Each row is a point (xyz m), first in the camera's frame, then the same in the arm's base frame.
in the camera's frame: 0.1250 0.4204 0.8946
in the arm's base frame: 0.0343 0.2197 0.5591
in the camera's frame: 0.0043 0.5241 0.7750
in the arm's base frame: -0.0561 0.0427 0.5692
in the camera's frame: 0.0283 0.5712 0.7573
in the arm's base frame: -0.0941 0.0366 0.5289
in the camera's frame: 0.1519 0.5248 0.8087
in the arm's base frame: -0.0432 0.1532 0.4666
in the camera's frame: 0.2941 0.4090 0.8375
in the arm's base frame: 0.0824 0.2691 0.3941
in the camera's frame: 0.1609 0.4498 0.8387
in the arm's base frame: 0.0237 0.1909 0.4933
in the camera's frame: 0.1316 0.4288 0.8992
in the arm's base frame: 0.0261 0.2263 0.5541
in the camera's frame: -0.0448 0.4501 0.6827
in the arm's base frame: 0.0289 -0.0527 0.5787
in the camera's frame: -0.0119 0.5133 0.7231
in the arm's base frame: -0.0364 -0.0078 0.5578
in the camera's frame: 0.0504 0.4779 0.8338
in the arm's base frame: -0.0182 0.1218 0.5739
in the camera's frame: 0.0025 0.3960 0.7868
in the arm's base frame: 0.0644 0.0651 0.6081
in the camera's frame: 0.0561 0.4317 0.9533
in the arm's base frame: 0.0004 0.2279 0.6434
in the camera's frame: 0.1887 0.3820 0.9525
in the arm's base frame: 0.0675 0.3071 0.5471
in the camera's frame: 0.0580 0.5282 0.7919
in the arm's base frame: -0.0562 0.0863 0.5334
